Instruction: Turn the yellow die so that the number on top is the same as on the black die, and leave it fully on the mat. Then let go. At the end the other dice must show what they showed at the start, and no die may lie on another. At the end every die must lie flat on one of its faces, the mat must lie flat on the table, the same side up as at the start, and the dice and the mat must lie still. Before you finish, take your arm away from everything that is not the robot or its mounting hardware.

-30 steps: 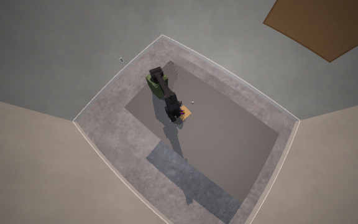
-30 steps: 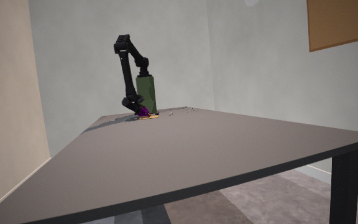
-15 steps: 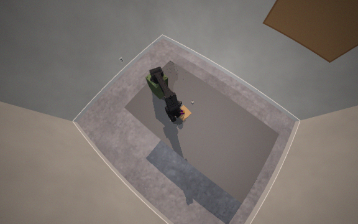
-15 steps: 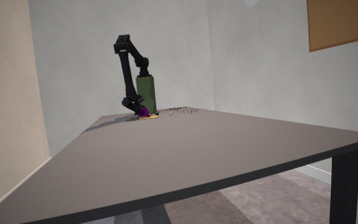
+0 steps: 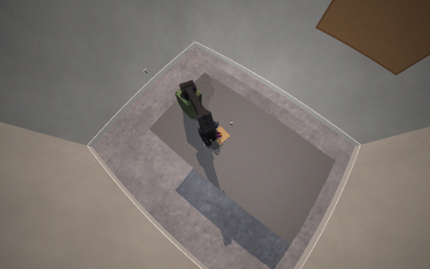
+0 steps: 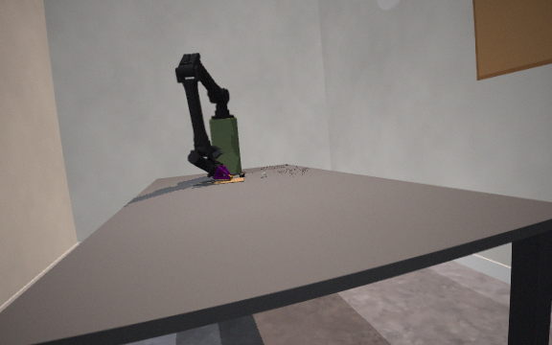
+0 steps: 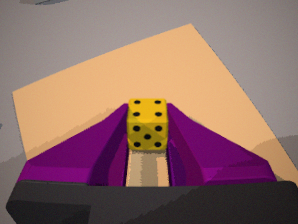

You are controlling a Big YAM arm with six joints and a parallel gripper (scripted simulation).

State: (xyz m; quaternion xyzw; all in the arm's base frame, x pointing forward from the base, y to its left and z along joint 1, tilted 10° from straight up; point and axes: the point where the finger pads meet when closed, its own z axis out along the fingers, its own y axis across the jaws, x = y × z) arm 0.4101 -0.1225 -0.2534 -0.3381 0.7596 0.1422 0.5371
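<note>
The yellow die lies right at my hand. From my hand the other things lie so: orange mat (2 cm below); white die (17 cm to the left, 3 cm ahead, 1 cm below); black die (9 cm to the left, 8 cm behind, 1 cm below).
</note>
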